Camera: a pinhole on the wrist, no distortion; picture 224 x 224 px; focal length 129.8 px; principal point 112.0 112.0 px. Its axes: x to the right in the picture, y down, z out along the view. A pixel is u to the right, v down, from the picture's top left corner.
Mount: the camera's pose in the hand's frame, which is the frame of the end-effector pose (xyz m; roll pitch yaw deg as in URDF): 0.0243 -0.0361 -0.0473 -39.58 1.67 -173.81
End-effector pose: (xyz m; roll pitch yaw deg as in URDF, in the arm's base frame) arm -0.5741 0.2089 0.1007 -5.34 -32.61 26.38
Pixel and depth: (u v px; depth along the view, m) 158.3 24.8 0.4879
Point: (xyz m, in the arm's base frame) -0.9266 -0.0380 0.4702
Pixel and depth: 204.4 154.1 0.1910
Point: -0.5885 -0.0364 0.1137
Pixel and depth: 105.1 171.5 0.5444
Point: -0.3811 -0.3065 0.3807
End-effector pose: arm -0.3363 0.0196 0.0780 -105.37 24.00 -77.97
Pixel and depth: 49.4 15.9 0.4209
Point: 0.1625 -0.0384 -0.0871
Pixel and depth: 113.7 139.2 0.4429
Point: 0.0217 -0.0797 0.3444
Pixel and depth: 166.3 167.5 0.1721
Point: -0.2375 -0.0097 0.2667
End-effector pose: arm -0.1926 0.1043 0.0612 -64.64 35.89 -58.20
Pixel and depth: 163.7 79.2 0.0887
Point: -0.1723 0.0660 0.1363
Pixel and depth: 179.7 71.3 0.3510
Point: -0.0151 0.1532 0.3932
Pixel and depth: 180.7 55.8 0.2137
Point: -0.0839 0.1334 0.2556
